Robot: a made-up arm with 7 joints. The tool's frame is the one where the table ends. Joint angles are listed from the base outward.
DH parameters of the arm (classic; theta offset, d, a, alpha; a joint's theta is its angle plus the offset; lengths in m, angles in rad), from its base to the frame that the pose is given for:
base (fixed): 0 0 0 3.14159
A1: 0 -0.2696 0.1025 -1.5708
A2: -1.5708 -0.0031 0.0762 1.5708
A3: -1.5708 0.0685 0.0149 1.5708
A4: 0 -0.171 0.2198 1.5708
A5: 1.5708 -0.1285 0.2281 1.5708
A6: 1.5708 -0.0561 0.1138 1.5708
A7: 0.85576 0 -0.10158 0
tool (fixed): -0.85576 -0.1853 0 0
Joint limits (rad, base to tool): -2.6..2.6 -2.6..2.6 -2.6..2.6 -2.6..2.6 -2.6..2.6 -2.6..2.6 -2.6..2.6
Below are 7 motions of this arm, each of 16 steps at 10 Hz.
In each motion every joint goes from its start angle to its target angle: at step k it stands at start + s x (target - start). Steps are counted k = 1, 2, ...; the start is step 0. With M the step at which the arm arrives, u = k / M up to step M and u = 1 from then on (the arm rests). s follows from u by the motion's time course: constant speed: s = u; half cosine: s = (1 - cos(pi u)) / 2; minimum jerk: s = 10 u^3 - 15 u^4 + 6 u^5.
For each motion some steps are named. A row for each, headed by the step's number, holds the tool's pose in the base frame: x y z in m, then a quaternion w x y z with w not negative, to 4 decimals.
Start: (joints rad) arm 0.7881 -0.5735 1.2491 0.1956 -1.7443 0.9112 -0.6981
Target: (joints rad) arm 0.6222 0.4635 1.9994 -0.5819 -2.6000 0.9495 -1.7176
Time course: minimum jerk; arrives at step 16
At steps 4, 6, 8, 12, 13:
4: -0.3390 0.2532 0.0625 0.1174 0.9852 0.0330 0.1201
6: -0.3383 0.1366 -0.0657 0.3194 0.9211 0.1911 0.1141
8: -0.2929 -0.0506 -0.1557 0.5648 0.7568 0.3269 0.0382
12: -0.1632 -0.3235 -0.1018 0.8427 0.3701 0.3092 -0.2393
13: -0.1464 -0.3474 -0.0804 0.8591 0.3187 0.2809 -0.2853

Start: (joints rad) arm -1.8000 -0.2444 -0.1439 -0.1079 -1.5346 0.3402 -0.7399
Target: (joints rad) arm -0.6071 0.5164 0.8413 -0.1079 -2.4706 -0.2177 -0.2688
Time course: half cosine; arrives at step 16
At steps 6, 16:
6: -0.3018 -0.0396 0.0449 0.5356 -0.5142 -0.6579 0.1263
16: 0.1195 0.2494 -0.1583 0.0332 0.9145 0.3541 0.1930

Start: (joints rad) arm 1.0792 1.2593 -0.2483 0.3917 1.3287 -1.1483 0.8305
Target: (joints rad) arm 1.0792 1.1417 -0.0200 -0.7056 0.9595 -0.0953 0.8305
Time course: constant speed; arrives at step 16
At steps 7, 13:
7: 0.2412 -0.3359 0.1719 0.4553 -0.1876 -0.8680 0.0639
13: 0.2541 -0.3282 0.1395 0.5392 -0.2030 -0.8156 -0.0537

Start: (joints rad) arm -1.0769 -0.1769 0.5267 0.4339 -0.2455 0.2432 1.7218
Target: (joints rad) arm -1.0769 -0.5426 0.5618 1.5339 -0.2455 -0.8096 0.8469
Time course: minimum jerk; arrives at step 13
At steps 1, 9, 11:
1: -0.0539 -0.0159 0.0276 0.0496 0.2865 -0.3240 -0.9003
9: -0.1566 -0.0210 0.2283 0.2197 -0.0615 -0.0451 -0.9726
11: -0.1588 -0.0256 0.2753 0.2045 -0.1805 -0.0421 -0.9611

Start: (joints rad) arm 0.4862 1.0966 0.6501 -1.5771 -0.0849 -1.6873 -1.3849
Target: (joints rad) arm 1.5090 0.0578 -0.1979 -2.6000 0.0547 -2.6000 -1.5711
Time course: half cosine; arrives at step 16
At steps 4, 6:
4: 0.1192 -0.0741 0.4381 0.5322 0.2057 0.7790 0.2601
6: 0.0788 -0.1100 0.4422 0.5432 0.3392 0.7314 0.2342

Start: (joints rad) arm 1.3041 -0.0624 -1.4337 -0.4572 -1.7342 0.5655 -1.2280
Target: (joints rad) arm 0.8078 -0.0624 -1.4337 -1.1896 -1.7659 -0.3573 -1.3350
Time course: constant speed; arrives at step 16
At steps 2, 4, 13, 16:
2: 0.2097 0.0402 0.5221 0.2524 -0.1439 0.5033 -0.8138
4: 0.2212 0.0130 0.5023 0.2832 -0.1635 0.4878 -0.8094
13: 0.3060 -0.0642 0.3718 0.4210 -0.2271 0.4112 -0.7759
16: 0.3393 -0.0694 0.3156 0.4653 -0.2391 0.3850 -0.7603

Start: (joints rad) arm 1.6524 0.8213 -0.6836 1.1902 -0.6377 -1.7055 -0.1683
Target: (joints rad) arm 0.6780 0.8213 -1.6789 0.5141 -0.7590 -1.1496 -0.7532
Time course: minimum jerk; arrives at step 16
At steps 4, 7, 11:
4: 0.0512 0.2130 0.1398 0.2344 -0.3924 -0.8519 0.2558
7: -0.0101 0.2070 0.1876 0.1854 -0.1733 -0.9602 0.1167
11: -0.1122 0.1381 0.2620 0.1919 0.2800 -0.9354 -0.0992

